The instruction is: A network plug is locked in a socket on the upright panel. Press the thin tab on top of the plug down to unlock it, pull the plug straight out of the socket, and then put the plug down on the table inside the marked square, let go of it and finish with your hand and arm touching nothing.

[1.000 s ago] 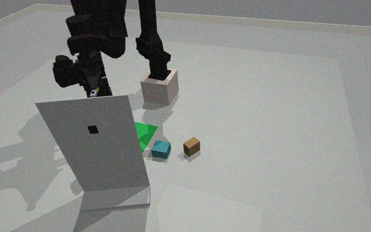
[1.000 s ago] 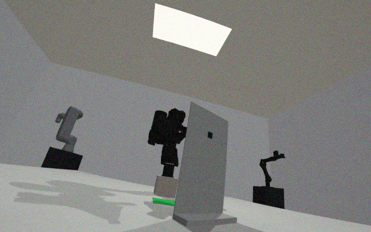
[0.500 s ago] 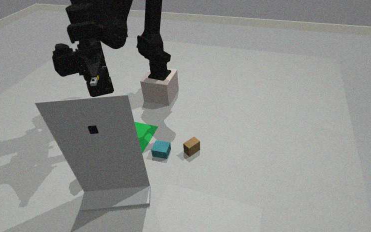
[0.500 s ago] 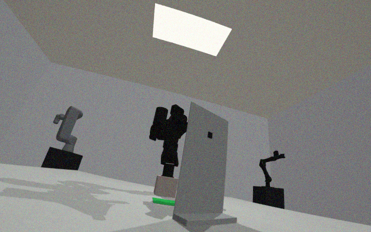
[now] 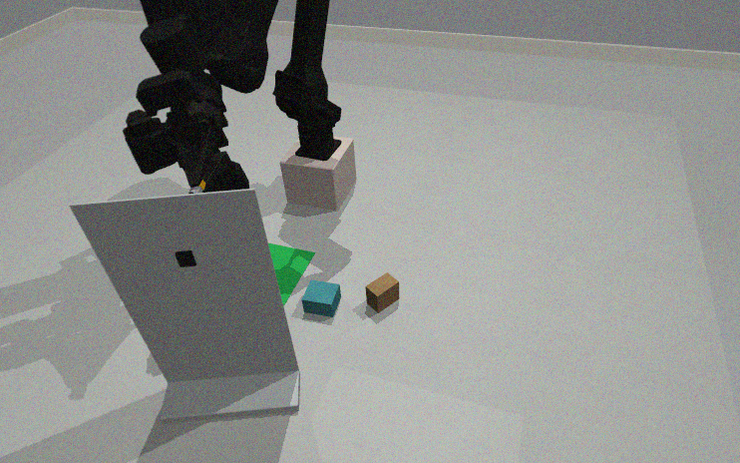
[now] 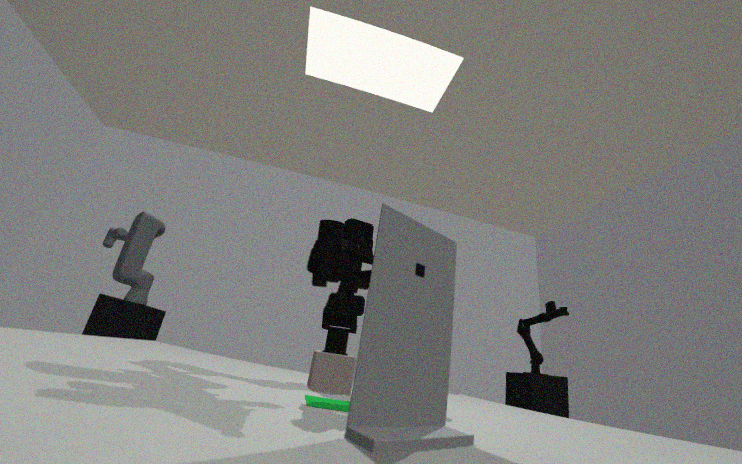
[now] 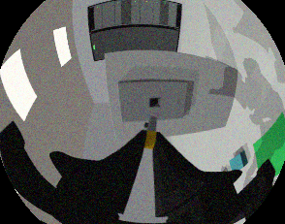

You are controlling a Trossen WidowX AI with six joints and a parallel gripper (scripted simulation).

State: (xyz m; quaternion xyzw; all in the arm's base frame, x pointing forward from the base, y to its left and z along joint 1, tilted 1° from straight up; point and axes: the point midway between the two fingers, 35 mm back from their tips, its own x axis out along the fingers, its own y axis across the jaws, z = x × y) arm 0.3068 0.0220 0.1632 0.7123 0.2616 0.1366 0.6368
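My gripper tip is 24 cm above the green marked square, 11 cm past it and 3 cm to the left of it. From my gripper tip the other things lie so: network plug (1 cm ahead); teal block (23 cm below, 9 cm to the left, 8 cm behind); grey upright panel (11 cm below, 9 cm ahead, 5 cm to the left).
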